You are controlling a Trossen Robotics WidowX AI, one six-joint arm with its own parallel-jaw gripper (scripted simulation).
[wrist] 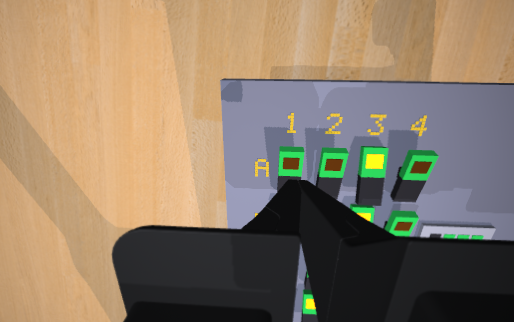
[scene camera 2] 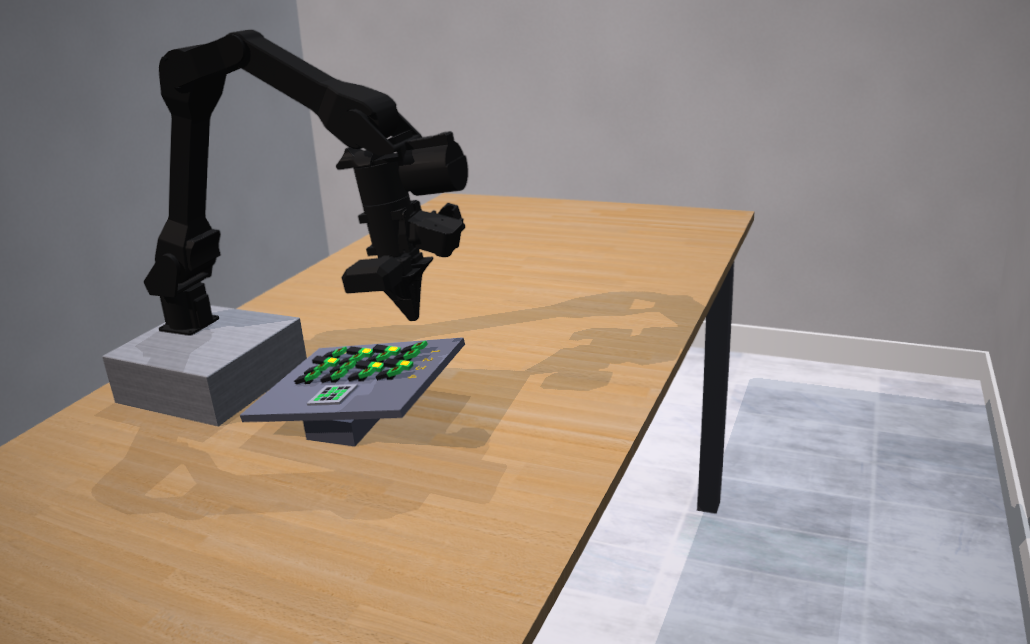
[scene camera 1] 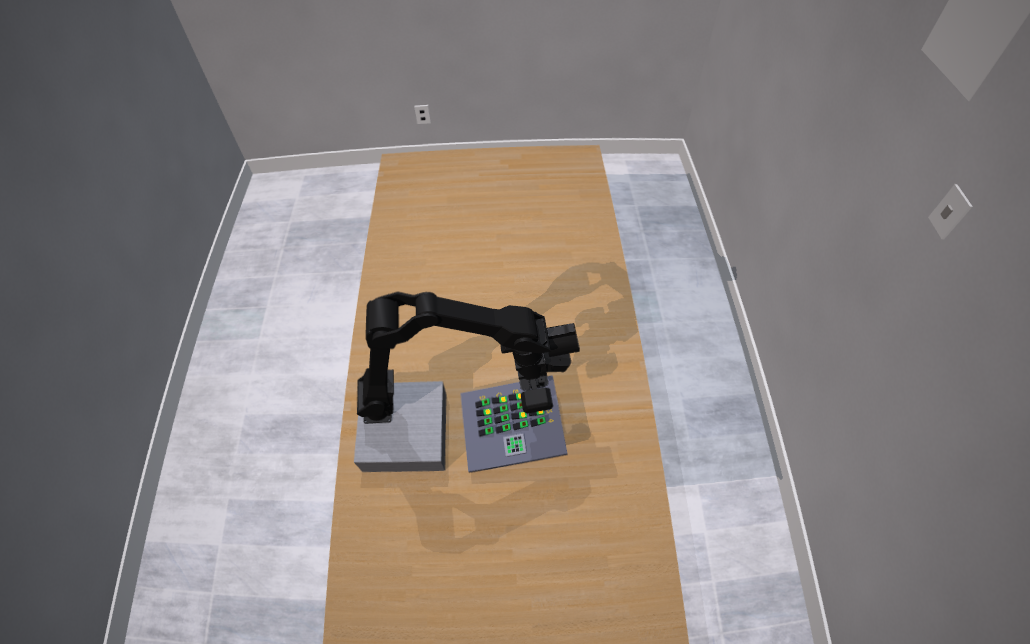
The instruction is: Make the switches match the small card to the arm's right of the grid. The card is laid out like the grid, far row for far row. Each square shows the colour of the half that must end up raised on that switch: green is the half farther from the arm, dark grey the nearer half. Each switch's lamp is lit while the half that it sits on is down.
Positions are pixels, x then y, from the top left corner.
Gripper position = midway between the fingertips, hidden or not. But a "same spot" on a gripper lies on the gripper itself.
Labels:
gripper: wrist 296, 189; scene camera 2; scene camera 1
same spot on gripper: (scene camera 1: 540, 381) = (scene camera 2: 399, 261)

